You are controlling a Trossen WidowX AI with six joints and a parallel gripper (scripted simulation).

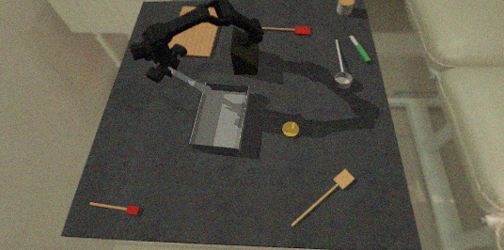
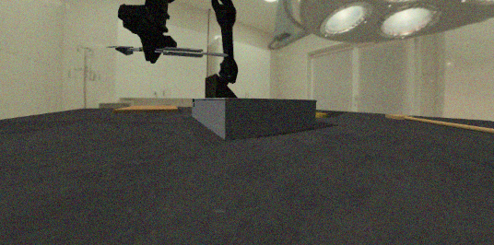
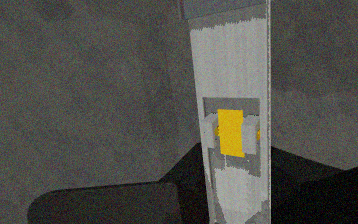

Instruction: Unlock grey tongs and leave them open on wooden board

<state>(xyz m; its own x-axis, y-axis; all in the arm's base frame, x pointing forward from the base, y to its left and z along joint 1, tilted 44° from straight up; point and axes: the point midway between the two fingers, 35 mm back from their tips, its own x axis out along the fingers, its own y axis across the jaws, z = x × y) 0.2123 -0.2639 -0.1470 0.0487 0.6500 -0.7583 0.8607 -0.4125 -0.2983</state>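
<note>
The yellow lock piece is 40 mm above my gripper tip, 20 mm to the right of it and 10 mm behind it. Also, from my gripper tip: wooden board 410 mm behind, 150 mm below, 10 mm to the left; grey roasting tin 200 mm to the left, 130 mm below, 130 mm ahead; yellow disc 500 mm to the left, 190 mm ahead, 150 mm below.
</note>
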